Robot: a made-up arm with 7 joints. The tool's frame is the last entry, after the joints.
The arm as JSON. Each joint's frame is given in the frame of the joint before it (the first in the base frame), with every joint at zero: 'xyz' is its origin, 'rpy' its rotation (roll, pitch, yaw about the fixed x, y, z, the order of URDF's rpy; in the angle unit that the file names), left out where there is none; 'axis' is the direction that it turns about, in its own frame. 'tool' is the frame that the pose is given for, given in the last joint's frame.
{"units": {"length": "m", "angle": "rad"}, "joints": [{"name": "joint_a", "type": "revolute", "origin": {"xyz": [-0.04, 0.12, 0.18], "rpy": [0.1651, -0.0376, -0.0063]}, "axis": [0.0, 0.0, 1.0]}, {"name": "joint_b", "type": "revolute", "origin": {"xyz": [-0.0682, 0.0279, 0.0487], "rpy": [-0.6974, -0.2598, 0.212]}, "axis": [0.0, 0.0, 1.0]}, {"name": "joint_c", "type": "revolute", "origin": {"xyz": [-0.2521, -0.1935, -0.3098], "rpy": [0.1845, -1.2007, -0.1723]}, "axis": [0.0, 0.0, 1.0]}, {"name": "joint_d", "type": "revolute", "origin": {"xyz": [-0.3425, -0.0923, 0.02], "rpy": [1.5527, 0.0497, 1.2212]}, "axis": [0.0, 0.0, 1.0]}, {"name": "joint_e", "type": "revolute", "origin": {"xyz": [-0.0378, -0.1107, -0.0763], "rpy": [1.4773, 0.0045, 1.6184]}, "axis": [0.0, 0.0, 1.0]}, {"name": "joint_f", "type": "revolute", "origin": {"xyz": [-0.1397, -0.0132, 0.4], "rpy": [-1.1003, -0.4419, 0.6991]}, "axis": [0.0, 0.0, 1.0]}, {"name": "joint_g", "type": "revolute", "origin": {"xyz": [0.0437, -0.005, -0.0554], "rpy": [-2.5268, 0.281, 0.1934]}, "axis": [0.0, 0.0, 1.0]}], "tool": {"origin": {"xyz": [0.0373, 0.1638, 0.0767], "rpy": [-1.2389, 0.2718, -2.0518]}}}
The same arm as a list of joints. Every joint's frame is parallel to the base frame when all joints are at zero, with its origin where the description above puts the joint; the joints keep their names.
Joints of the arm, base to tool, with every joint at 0 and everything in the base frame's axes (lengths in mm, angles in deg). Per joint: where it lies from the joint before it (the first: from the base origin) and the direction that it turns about. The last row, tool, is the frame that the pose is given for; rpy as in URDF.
joint_a: axis -0.0381 -0.164101 0.985707 xyz -40.0 120.0 180.0
joint_b: axis -0.355607 0.458909 0.814215 xyz -70.0 20.0 50.0
joint_c: axis -1 0 -0.0001 xyz -130.0 -350.0 -240.0
joint_d: axis -0.0181 0.093298 0.995474 xyz -20.0 -230.0 -270.1
joint_e: axis +y xyz 110.0 -50.0 -70.0
joint_f: axis 0.709098 0.409799 0.573798 xyz 140.0 400.0 -10.0
joint_g: axis -0.328787 -0.885064 -0.329487 xyz -70.0 0.0 -10.0
tool: xyz -120.0 10.0 -140.0 rpy 31.94 -34.42 -14.32

